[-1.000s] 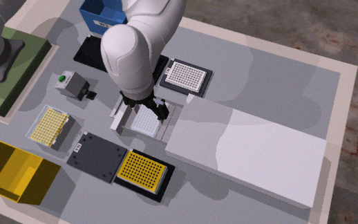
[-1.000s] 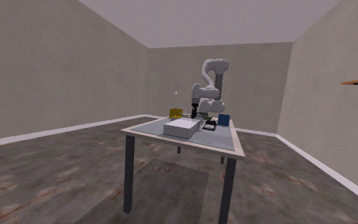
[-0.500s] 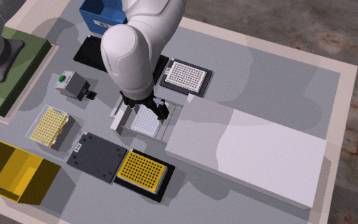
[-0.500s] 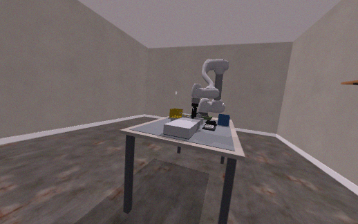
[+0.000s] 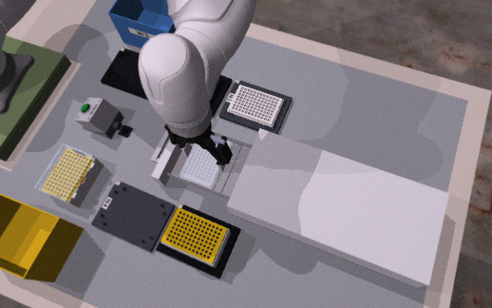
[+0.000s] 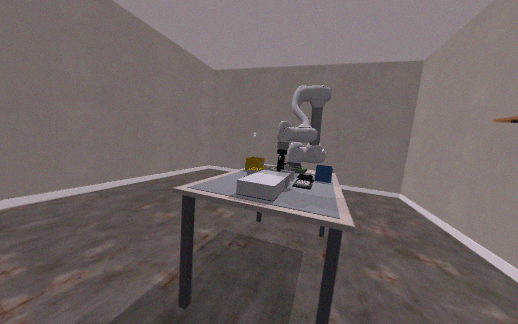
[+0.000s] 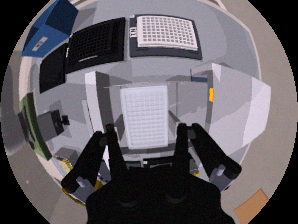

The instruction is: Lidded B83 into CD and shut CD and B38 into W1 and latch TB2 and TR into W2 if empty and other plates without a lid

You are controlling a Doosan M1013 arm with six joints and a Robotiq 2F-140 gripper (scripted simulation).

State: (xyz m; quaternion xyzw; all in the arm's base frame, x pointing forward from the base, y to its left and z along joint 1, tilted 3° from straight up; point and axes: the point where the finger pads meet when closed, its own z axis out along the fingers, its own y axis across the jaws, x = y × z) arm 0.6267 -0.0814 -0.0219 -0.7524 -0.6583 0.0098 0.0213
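The flat grey lid is 10 mm below my hand. Round my hand: cooler CD (170 mm ahead, 20 mm to the right, 10 mm below); then clear assay plate (20 mm below); then cooler drawer (30 mm ahead, 20 mm below).
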